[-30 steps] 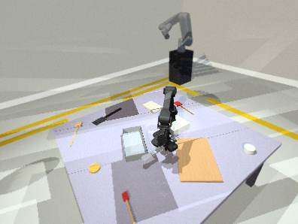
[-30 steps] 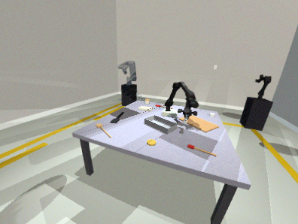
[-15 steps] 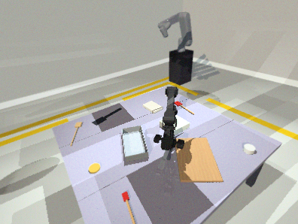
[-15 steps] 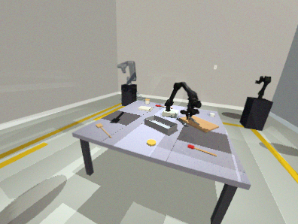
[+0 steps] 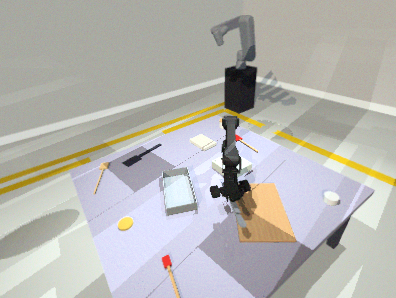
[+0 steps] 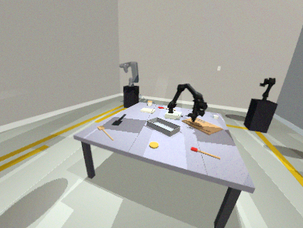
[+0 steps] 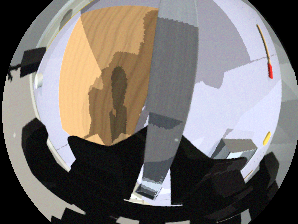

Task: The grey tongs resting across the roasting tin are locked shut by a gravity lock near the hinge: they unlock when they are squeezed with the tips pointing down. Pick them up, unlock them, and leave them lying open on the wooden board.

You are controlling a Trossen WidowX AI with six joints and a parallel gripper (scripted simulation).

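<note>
Now: gripper tip 12 cm past the wooden board, 9 cm to the right of it and 7 cm above it. Round my gripper tip: yellow disc (45 cm ahead, 27 cm to the right, 7 cm below); then white puck (44 cm behind, 27 cm to the left, 6 cm below); then roasting tin (13 cm ahead, 28 cm to the right, 5 cm below).
</note>
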